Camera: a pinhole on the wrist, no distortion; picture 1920 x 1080 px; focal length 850.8 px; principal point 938.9 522.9 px. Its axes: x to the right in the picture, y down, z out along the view. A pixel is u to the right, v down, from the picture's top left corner.
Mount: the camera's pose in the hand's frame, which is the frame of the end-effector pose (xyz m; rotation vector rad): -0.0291 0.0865 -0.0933 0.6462 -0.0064 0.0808
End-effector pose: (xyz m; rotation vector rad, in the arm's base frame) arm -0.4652 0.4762 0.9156 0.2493 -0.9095 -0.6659
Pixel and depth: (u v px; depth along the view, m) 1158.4 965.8 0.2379
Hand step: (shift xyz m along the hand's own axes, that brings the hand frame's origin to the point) 0.0271 0.0463 0.1730
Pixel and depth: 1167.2 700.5 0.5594
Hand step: 0.1223 -0.1462 0.4282
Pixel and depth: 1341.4 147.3 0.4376
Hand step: 0.2006 -0.3153 0.1464
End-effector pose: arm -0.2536 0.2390 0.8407 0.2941 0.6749 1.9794
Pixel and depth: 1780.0 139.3 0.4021
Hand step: 0.3889 -0.2705 0.1311
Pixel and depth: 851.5 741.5 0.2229
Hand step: -0.0521 -0.0038 0.1184
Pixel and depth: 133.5 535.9 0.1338
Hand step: -0.1529 -0.0017 0.0108
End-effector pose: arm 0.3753 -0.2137 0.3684 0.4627 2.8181 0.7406
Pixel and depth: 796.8 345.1 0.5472
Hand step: -0.1008 -0.3404 0.2720
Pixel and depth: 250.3 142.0 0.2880
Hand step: -0.2460 -0.2064 0.0519
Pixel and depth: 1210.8 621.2 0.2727
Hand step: 0.0606 -0.0462 0.1461
